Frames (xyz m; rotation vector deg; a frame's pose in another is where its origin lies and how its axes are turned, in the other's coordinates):
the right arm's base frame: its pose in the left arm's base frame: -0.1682 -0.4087 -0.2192 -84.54 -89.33 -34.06
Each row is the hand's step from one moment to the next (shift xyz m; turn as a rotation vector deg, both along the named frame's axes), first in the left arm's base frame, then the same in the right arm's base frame.
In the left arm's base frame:
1: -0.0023 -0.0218 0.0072 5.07 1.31 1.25
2: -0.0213 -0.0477 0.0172 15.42 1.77 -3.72
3: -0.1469 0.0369 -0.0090 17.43 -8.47 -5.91
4: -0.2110 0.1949 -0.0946 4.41 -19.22 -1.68
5: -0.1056 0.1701 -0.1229 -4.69 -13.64 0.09
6: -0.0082 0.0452 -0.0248 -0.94 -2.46 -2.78
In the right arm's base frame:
1: -0.0058 -0.0077 -0.0209 2.24 4.81 -0.91
2: -0.0132 -0.0328 -0.0422 -0.69 15.92 -0.85
3: -0.0019 -0.1321 0.0745 -7.82 16.51 -8.76
4: 0.0046 -0.1462 0.2647 -11.27 1.17 -16.22
5: -0.0222 -0.0433 0.2298 -7.68 -6.95 -10.04
6: 0.0026 0.0058 0.0518 -3.74 -0.72 -0.40

